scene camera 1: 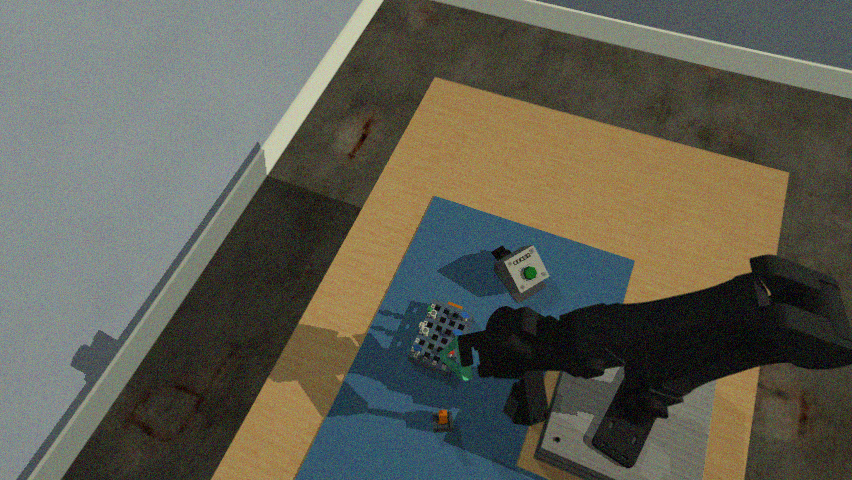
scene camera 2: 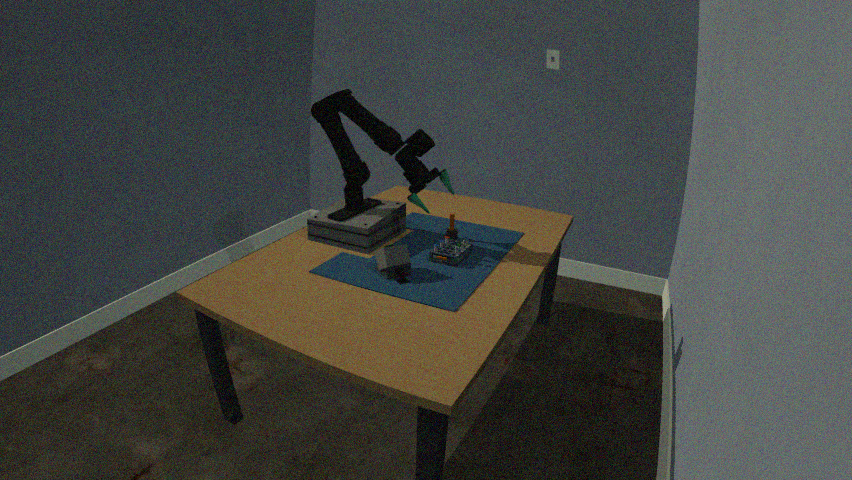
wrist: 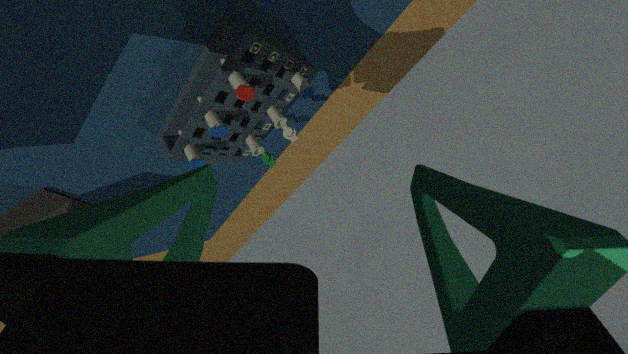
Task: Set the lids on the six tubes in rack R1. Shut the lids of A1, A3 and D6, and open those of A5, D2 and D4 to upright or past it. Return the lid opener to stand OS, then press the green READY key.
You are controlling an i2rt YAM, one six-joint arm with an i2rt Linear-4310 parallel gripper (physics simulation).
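Rack R1 [scene camera 1: 422,360] [scene camera 2: 457,260] [wrist: 187,100] stands on the mat and holds several tubes. In the wrist view, a red lid [wrist: 244,93], a blue lid [wrist: 218,131] and another blue lid [wrist: 197,163] sit at tube ends. A green lid [wrist: 268,158] and a white lid [wrist: 289,131] stick out beyond their rims; exact lid angles and position labels are unclear. My gripper [scene camera 2: 440,202] [wrist: 313,176] is open and empty, above the rack's side nearest the robot base. The orange lid opener [scene camera 1: 442,416] [scene camera 2: 451,221] is upright in its stand. The green READY key [scene camera 1: 530,272] is on a tilted box [scene camera 1: 522,292] [scene camera 2: 393,257].
The blue mat [scene camera 1: 345,459] [scene camera 2: 441,295] lies on the wooden table [scene camera 1: 596,155] [scene camera 2: 333,333]. The grey robot base [scene camera 1: 569,432] [scene camera 2: 339,236] stands at the mat's edge. The arm hangs over part of the mat in scene camera 1, and the opener stand is beside the rack.
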